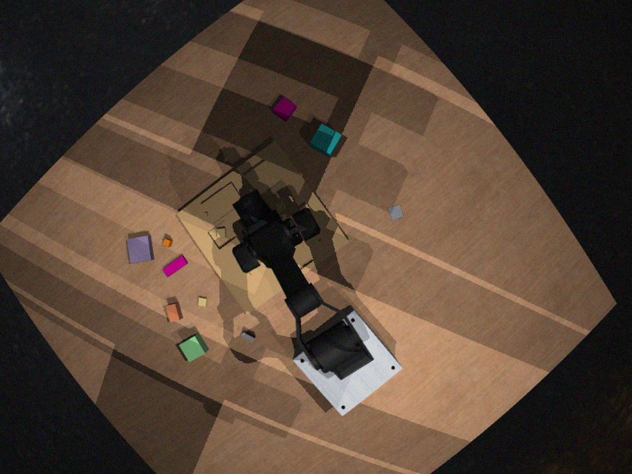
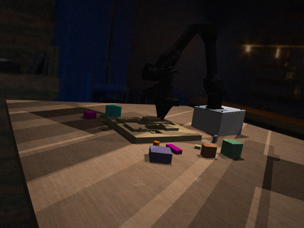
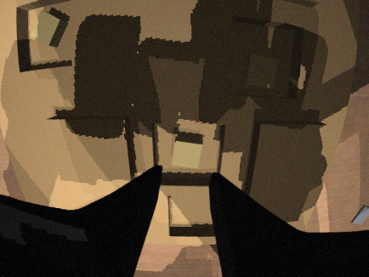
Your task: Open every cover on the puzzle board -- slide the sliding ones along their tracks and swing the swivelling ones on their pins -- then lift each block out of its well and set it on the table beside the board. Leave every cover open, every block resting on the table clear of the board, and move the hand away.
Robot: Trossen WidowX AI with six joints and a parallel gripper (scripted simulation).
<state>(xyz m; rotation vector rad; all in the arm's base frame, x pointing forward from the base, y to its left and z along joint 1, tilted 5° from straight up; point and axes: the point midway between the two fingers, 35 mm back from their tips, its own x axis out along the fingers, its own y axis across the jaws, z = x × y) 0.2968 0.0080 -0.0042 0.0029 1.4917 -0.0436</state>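
My gripper tip is 60 mm short of the tan puzzle board, 10 mm to the right of it and 30 mm above it. Also, from my gripper tip: orange block (130 mm ahead, 240 mm to the left, 30 mm below); teal cube (150 mm ahead, 210 mm to the right, 20 mm below); magenta bar (70 mm ahead, 260 mm to the left, 40 mm below).
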